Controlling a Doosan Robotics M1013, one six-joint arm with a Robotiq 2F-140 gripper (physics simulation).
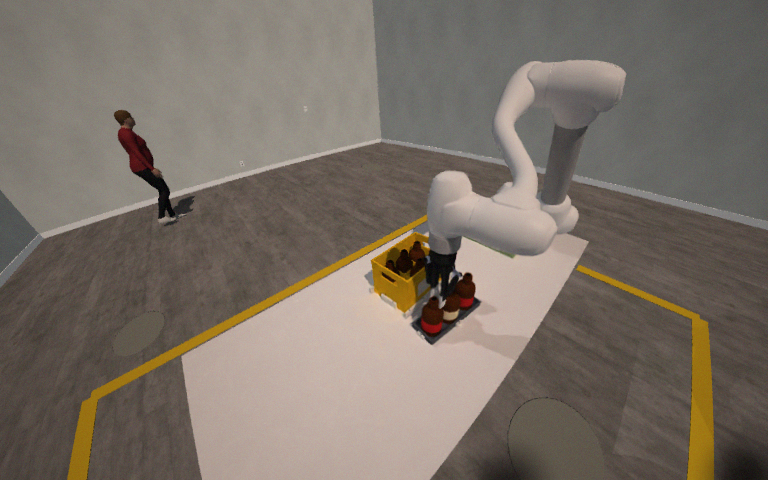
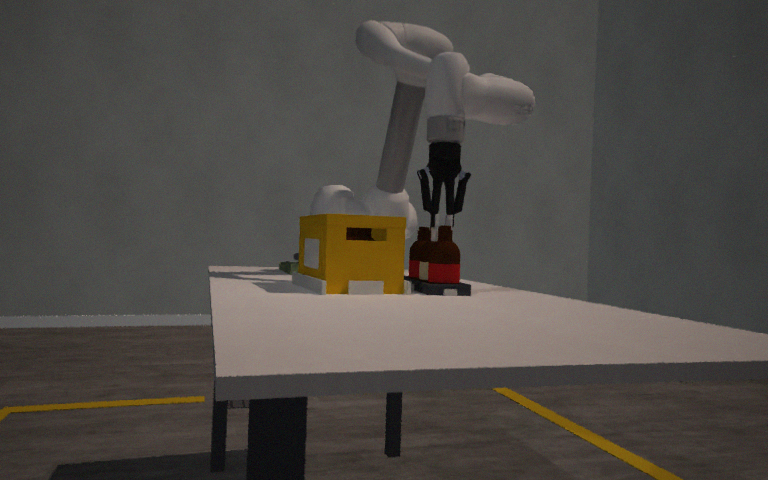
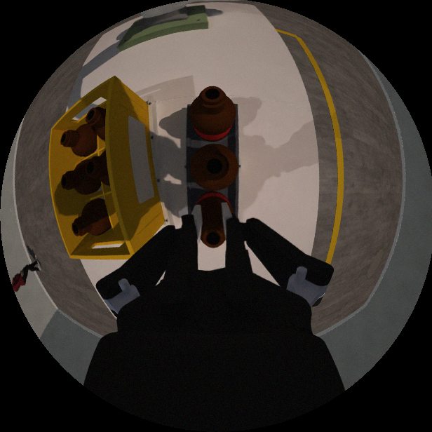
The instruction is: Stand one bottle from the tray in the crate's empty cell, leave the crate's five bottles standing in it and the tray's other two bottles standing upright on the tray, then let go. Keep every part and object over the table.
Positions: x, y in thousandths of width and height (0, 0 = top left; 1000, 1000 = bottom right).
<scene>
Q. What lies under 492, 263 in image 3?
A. A red-label bottle.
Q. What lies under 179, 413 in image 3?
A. A cream-label bottle.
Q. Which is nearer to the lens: the cream-label bottle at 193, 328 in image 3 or the red-label bottle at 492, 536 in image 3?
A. The red-label bottle.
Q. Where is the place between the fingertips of my gripper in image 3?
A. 490, 492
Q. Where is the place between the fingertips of my gripper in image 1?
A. At 570, 632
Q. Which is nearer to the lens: the cream-label bottle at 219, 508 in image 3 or the red-label bottle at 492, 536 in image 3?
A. The red-label bottle.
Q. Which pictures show my gripper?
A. Image 1, image 2 and image 3: all of them.
</scene>
